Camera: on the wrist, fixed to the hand. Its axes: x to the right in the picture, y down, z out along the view.
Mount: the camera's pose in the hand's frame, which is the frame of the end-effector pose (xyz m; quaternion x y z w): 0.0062 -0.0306 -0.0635 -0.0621 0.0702 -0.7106 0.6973
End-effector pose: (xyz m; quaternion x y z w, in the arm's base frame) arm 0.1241 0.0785 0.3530 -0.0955 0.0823 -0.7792 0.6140
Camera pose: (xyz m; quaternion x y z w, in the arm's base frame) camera 0.0780 0.0803 0.2993 0.1085 -0.0810 0.9812 0.1373
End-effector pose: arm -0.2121 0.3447 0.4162 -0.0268 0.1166 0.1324 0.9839
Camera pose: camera -0.2122 0.3115 0.3537 -0.1719 0.1231 -0.6015 0.7704
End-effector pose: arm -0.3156 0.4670 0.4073 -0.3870 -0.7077 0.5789 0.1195
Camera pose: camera -0.2931 0.5165 0.4526 0.1850 -0.7961 0.2476 0.5203
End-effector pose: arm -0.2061 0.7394 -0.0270 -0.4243 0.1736 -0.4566 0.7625
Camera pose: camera -0.2611 0.6963 -0.0384 -0.4345 -0.0986 -0.8792 0.1687
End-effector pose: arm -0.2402 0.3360 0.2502 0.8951 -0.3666 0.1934 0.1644
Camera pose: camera -0.2284 0.3807 0.3037 0.8609 0.3800 0.0581 0.3334
